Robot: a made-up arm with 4 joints.
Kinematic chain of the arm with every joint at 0, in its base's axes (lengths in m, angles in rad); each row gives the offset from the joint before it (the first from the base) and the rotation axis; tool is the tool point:
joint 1: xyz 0 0 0.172 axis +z
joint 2: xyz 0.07 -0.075 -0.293 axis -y
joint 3: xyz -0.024 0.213 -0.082 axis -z
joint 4: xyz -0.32 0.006 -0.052 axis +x
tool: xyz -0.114 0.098 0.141
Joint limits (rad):
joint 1: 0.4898..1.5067
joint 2: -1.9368..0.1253
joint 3: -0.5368..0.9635
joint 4: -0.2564..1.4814
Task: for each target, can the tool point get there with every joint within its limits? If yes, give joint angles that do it. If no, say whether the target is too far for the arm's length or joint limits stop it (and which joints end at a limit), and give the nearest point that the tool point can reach.
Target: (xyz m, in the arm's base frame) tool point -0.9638 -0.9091 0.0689
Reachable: no: too far | nearest point -0.4286 -0.2866 -0.0509 | short by 0.830 m
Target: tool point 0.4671 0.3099 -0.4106
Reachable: no: joint limits stop it (at a limit: joint 2, joint 3) | nearest point 0.2128 0.1412 0.1986 | short by 0.681 m
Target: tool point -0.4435 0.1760 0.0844
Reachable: yes | joints 0.7080 -0.5361 0.8292 0.9594
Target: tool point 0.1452 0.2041 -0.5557
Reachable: no: joint limits stop it (at a limit: joint 1, joint 2, joint 3, joint 4) | nearest point 0.1751 -0.2689 -0.1862 | short by 0.601 m
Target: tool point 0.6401 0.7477 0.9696
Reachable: no: too far | nearest point 0.1312 0.3095 0.2933 | short by 0.953 m
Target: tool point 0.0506 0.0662 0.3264
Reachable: yes | joints 0.7662 -1.5671 -0.1033 1.1391
